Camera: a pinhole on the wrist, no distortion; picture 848 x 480 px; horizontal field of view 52.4 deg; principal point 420.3 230.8 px. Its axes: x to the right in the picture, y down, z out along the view. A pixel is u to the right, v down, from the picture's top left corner.
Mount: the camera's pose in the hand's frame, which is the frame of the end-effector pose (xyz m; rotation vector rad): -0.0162 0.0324 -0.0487 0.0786 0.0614 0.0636
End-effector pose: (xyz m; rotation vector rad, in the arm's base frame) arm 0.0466 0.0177 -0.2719 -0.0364 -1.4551 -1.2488
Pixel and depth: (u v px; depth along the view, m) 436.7 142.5 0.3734
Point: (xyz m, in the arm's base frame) -0.2031 0.2102 -0.2084
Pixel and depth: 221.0 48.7 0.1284
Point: 0.0000 0.0897 -0.2843
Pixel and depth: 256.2 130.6 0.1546
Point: -0.0146 0.1102 -0.2726
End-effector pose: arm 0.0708 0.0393 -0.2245 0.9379 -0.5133 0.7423
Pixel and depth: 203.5 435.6 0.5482
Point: -0.1358 -0.4047 0.0081
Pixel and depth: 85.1 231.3 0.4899
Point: -0.0645 -0.4138 -0.1258
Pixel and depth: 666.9 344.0 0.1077
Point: 0.0490 0.0119 -0.1600
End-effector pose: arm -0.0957 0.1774 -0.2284 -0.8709 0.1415 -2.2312
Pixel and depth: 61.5 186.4 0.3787
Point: 0.1742 0.3456 -0.0433
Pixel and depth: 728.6 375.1 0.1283
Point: -0.0376 0.1305 -0.1648
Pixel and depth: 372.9 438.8 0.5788
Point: 0.3265 0.1801 0.1317
